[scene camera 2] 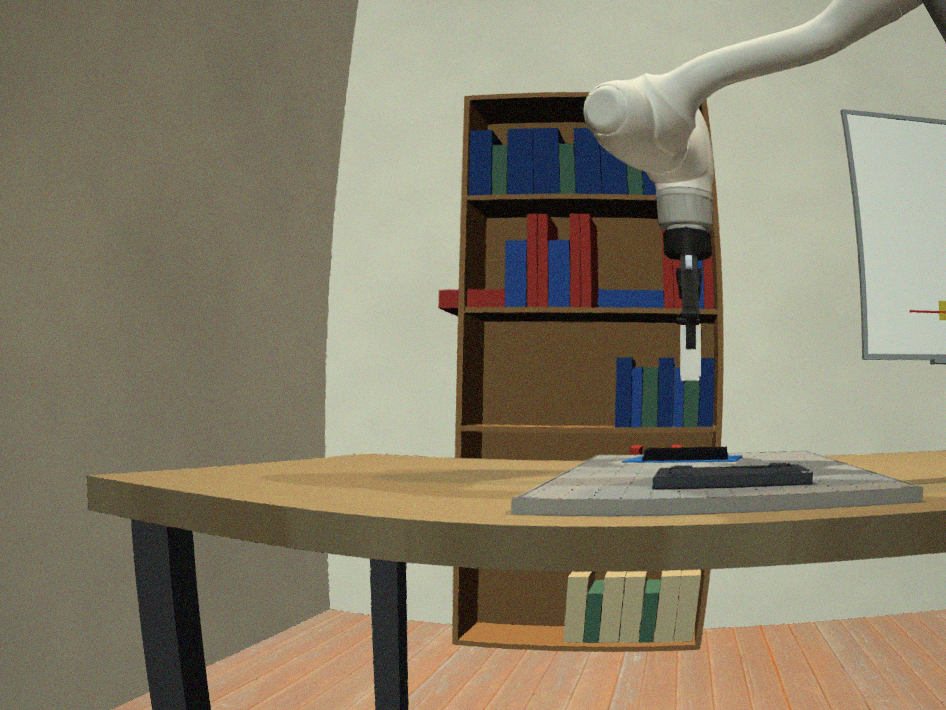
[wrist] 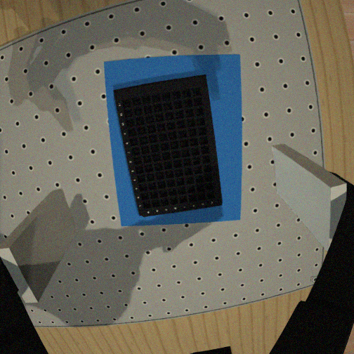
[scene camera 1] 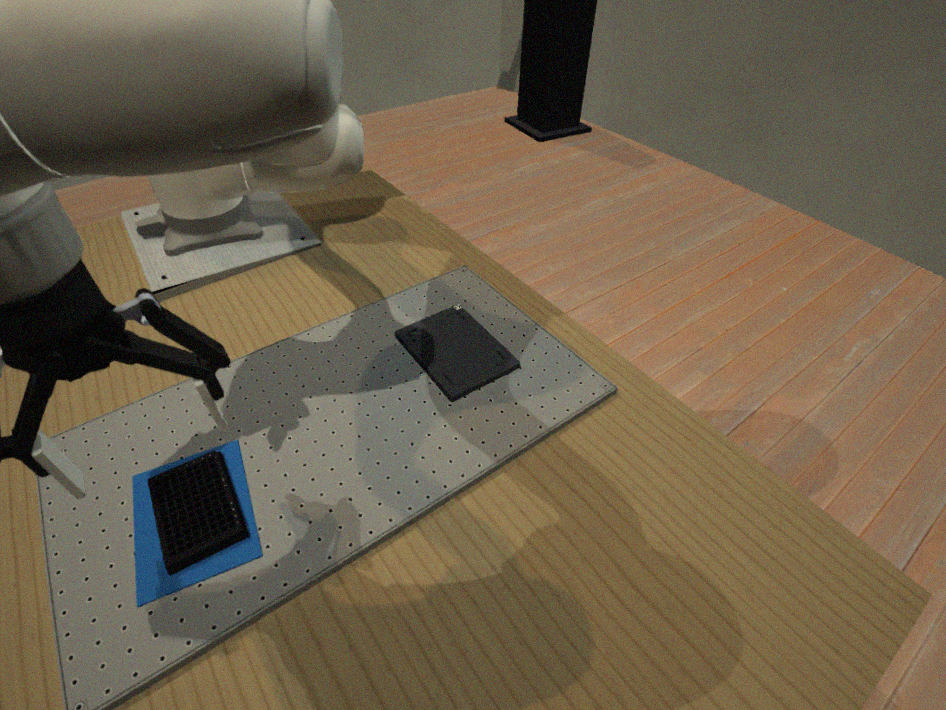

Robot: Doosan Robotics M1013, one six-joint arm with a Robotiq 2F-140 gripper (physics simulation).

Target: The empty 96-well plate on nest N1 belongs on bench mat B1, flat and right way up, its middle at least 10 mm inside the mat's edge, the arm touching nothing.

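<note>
A grey perforated board is there in the pictures, and so are a blue bench mat B1 and a black 96-well plate. My gripper is in the pictures as well; I see it in scene camera 2 too, and in the wrist view.
</note>
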